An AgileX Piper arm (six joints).
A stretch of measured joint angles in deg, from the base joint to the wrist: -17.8, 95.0, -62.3, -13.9, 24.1, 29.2; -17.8, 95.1, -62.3, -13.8, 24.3, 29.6; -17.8, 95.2, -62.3, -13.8, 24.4, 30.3; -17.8, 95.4, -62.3, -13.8, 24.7, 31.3; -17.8, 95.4, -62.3, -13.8, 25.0, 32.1; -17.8, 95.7, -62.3, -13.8, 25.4, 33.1; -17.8, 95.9, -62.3, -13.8, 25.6, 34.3; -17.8, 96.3, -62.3, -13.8, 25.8, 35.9; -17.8, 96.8, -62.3, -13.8, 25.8, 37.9; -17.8, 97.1, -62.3, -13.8, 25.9, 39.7; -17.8, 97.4, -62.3, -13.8, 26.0, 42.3; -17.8, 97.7, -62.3, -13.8, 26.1, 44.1
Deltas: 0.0, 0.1, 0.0, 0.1, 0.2, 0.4; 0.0, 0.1, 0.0, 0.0, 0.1, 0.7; 0.0, 0.2, 0.0, 0.0, 0.3, 1.0; 0.0, 0.0, 0.0, 0.0, 0.3, 0.8; 0.0, 0.3, 0.0, 0.0, 0.4, 1.0; 0.0, 0.2, 0.0, 0.0, 0.2, 1.2; 0.0, 0.4, 0.0, 0.0, 0.2, 1.6; 0.0, 0.5, 0.0, 0.0, 0.0, 2.0; 0.0, 0.3, 0.0, 0.0, 0.1, 1.8; 0.0, 0.3, 0.0, 0.0, 0.1, 2.6; 0.0, 0.3, 0.0, 0.0, 0.1, 1.8
